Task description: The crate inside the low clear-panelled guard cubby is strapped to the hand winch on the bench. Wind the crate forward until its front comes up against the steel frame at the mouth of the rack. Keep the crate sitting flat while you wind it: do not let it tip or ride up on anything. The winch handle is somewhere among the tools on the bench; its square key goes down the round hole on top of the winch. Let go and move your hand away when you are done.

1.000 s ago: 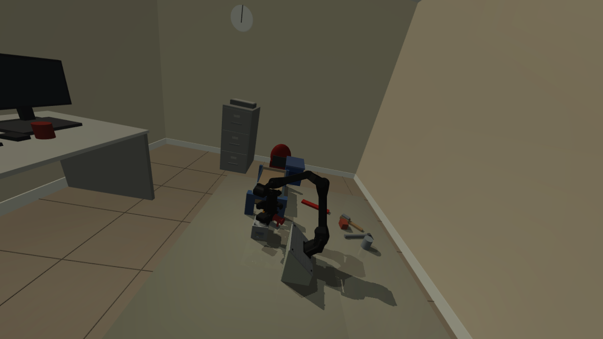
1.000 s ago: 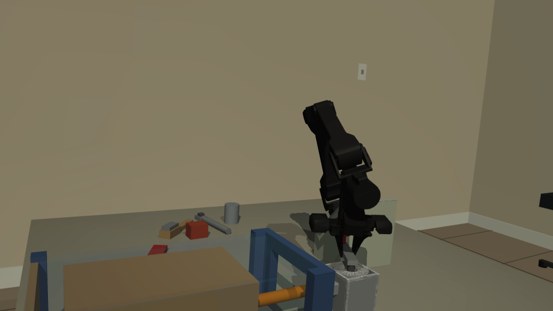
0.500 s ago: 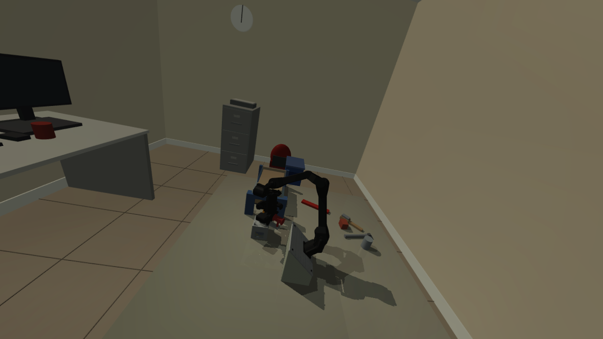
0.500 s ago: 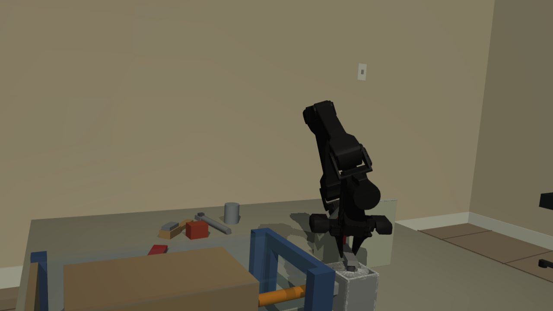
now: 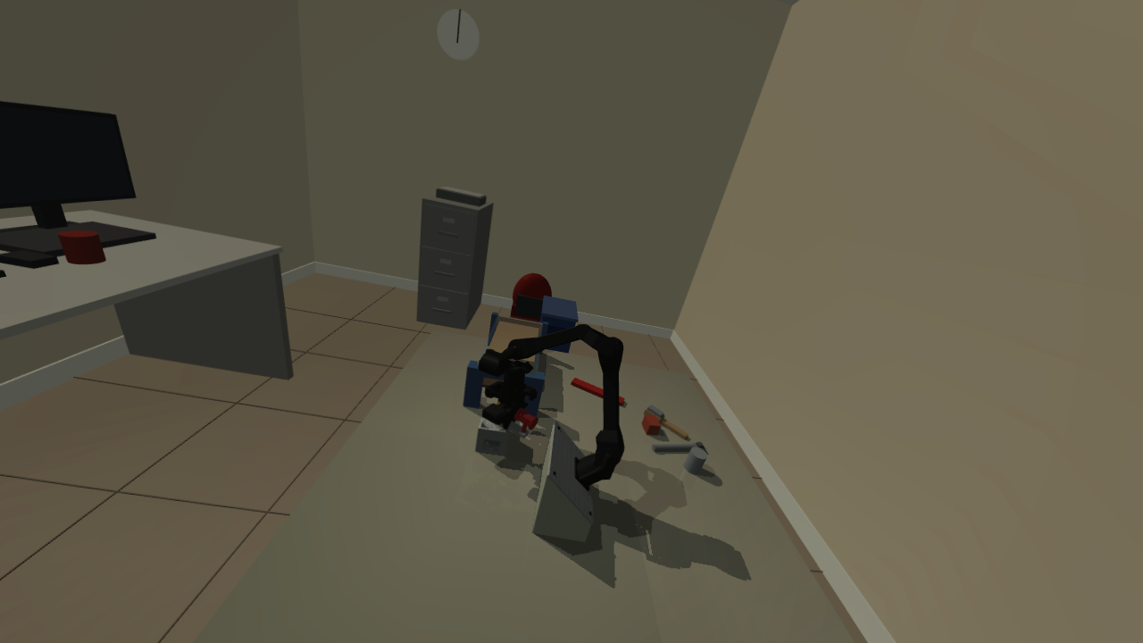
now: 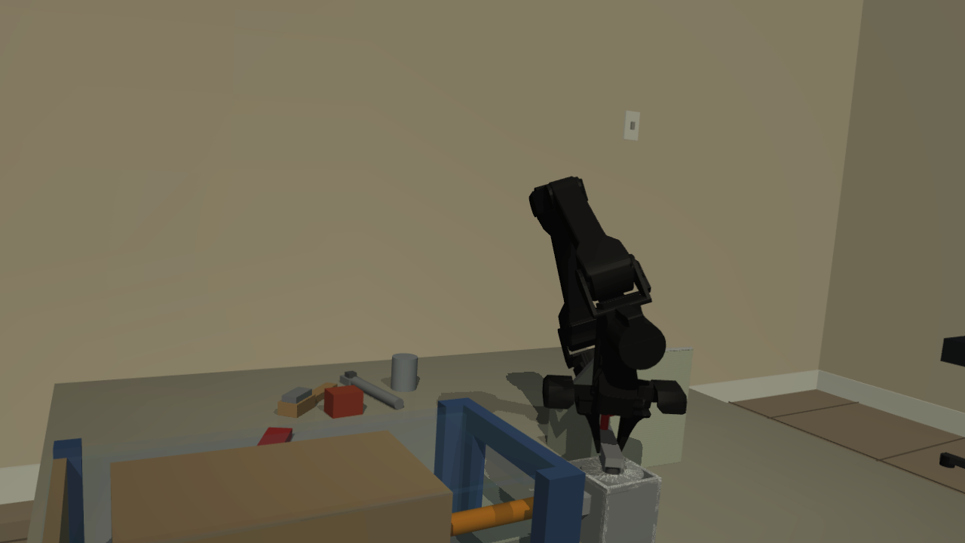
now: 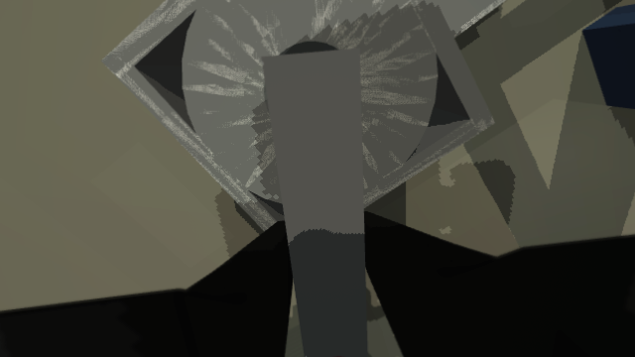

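The winch handle is 1 cm behind my gripper tip, 1 cm to the right of it and 2 cm above it. From my gripper tip the other things lie so: clear-panelled cubby: 43 cm ahead, 5 cm to the left, 2 cm above; grey winch: 1 cm ahead, 3 cm to the left, 6 cm below; red knob: 3 cm behind, 5 cm to the right, 5 cm above.
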